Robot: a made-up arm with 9 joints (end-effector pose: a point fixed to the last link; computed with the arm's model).
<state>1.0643 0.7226 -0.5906 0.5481 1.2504 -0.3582 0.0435 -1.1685 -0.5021</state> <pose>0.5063 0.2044 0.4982 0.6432 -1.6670 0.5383</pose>
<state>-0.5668 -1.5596 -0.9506 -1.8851 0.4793 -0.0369 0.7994 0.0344 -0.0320</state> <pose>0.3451 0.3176 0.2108 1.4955 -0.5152 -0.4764</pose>
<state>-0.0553 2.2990 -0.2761 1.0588 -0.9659 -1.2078 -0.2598 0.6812 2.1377</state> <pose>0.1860 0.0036 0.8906 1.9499 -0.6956 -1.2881</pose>
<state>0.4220 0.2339 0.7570 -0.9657 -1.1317 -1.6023 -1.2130 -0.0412 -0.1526</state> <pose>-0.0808 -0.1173 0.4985 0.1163 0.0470 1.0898</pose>
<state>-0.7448 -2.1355 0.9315 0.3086 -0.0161 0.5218 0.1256 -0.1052 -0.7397</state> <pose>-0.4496 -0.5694 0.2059 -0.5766 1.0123 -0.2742</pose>
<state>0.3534 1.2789 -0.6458 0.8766 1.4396 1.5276 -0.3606 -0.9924 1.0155</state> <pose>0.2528 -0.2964 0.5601 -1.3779 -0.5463 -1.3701</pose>
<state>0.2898 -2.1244 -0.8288 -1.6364 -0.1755 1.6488 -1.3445 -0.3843 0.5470</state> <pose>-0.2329 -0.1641 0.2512 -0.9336 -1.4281 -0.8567</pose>
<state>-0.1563 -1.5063 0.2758 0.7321 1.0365 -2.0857 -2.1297 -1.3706 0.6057</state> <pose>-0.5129 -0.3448 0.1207 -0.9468 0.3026 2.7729</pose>
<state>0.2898 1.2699 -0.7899 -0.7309 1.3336 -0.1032 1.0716 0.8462 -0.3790</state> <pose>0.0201 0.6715 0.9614 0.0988 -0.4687 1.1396</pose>
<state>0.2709 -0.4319 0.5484 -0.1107 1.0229 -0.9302 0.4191 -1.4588 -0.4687</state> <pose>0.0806 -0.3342 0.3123 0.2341 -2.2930 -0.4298</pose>
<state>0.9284 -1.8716 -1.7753 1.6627 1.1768 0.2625 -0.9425 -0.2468 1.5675</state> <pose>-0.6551 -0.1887 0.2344 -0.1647 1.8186 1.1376</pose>
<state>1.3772 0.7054 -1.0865 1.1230 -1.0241 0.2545 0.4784 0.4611 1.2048</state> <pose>0.5289 0.1772 0.3178 1.5435 -0.7683 -0.5509</pose>
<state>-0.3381 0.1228 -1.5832 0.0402 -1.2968 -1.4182 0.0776 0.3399 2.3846</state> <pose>0.0997 0.7332 0.2414 0.7681 0.2984 -0.0690</pose>
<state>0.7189 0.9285 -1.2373 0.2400 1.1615 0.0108 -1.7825 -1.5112 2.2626</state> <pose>0.4410 0.5376 0.5647 -0.2072 -1.1710 0.0726</pose>
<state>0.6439 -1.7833 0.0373 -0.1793 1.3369 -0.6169 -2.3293 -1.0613 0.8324</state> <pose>-0.5731 -0.4607 0.5785 -0.0091 -2.0496 -1.8975</pose>
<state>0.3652 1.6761 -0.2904 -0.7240 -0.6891 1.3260 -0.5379 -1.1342 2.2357</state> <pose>-0.3844 -0.1957 0.8716 -0.7899 1.3657 2.6016</pose>
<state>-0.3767 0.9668 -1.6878 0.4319 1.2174 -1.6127 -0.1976 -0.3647 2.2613</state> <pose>0.0363 0.6589 0.6479 0.3571 2.5899 -1.4517</pose>
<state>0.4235 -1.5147 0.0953 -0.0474 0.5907 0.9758 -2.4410 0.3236 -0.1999</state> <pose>-0.4166 -0.2637 0.6514 0.3835 -1.1721 0.0243</pose>
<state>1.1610 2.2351 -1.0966 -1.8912 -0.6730 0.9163 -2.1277 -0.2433 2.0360</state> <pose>-0.3906 0.1805 0.6765 -2.4336 0.2828 0.3772</pose>
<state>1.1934 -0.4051 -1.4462 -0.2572 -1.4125 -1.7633 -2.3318 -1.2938 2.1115</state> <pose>-0.1718 0.0278 -0.0388 -0.1291 1.2780 2.2307</pose>
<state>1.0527 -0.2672 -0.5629 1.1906 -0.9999 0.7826 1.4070 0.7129 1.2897</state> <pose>0.2698 -0.3515 0.4798 1.8507 -1.7020 0.2569</pose>
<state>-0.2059 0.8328 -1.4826 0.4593 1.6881 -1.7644 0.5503 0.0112 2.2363</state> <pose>0.1750 0.6580 0.6557 1.2048 2.4269 -1.4094</pose>
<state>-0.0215 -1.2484 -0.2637 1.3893 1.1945 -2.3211 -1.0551 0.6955 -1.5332</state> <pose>-0.2935 -0.1797 -0.0023 -2.0005 -0.3522 0.7700</pose>
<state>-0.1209 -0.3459 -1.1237 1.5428 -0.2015 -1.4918 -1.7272 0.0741 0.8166</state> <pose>-0.0252 0.2268 0.0736 2.3330 1.1179 0.2254</pose>
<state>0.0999 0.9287 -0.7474 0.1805 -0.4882 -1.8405 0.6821 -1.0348 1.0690</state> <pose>0.4016 0.2648 0.2957 0.6955 1.2930 -1.9524</pose>
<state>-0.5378 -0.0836 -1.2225 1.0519 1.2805 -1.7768 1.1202 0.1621 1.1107</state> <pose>0.0101 0.6002 0.1882 0.1690 -0.8927 2.2446</pose>
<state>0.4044 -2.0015 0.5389 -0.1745 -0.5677 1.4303 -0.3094 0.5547 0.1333</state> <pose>-0.2238 -0.4117 0.6515 -1.5645 0.9751 -0.0517</pose>
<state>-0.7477 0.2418 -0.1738 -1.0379 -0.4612 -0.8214 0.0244 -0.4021 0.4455</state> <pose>0.2589 -0.0059 0.6189 -0.8323 -2.3284 0.4003</pose>
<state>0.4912 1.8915 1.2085 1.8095 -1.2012 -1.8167 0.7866 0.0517 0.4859</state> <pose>0.1473 0.1519 -0.0368 -0.9976 -0.7804 2.8225</pose>
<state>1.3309 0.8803 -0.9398 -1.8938 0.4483 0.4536 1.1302 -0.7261 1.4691</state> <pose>-0.0417 0.8696 0.5972 -1.0981 -2.3558 0.7864</pose>
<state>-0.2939 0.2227 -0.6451 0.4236 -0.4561 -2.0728 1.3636 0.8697 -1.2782</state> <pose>0.0100 0.3382 -0.0421 -0.4636 -0.0996 1.3855</pose>
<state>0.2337 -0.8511 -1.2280 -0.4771 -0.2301 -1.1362 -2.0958 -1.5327 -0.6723</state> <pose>0.2434 0.4084 0.1644 -2.1590 -1.3965 1.5957</pose>
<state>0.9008 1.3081 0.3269 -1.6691 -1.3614 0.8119 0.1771 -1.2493 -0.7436</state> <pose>-0.4628 -0.0285 0.5649 0.5781 0.5558 0.0604</pose>
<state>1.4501 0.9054 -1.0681 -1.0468 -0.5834 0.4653 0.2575 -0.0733 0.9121</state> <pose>-0.1455 0.7892 0.3376 0.7861 2.1780 -1.5494</pose>
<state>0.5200 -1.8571 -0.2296 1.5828 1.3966 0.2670 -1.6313 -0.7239 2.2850</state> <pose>-0.5254 -0.1990 0.8809 -1.8364 2.4846 0.2628</pose>
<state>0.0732 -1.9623 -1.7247 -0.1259 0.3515 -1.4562 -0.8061 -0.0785 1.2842</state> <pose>-0.2669 0.5424 0.4358 2.5879 -1.2177 -0.3183</pose>
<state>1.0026 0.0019 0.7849 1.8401 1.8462 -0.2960 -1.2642 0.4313 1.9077</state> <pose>-0.6743 -0.2153 0.2691 -1.1109 -0.0043 -1.1795</pose>
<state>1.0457 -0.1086 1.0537 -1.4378 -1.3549 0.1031 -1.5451 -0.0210 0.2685</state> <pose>-0.2886 0.0940 0.6188 -2.1636 0.0211 1.8224</pose>
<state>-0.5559 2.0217 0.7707 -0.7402 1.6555 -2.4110 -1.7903 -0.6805 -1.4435</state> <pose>-0.2034 -0.3164 0.0900 -0.3841 0.8136 2.1634</pose>
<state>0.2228 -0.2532 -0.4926 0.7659 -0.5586 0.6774 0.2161 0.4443 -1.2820</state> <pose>0.4028 -0.0669 0.0262 0.0135 -0.1402 -0.2813</pose>
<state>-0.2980 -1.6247 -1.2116 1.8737 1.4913 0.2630 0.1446 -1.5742 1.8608</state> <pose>-0.4612 -0.3463 0.1515 1.6520 -0.5195 -2.6071</pose>
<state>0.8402 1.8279 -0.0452 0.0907 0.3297 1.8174 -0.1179 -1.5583 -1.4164</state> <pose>0.0194 0.0105 0.9785 -0.2618 1.8607 -0.1234</pose>
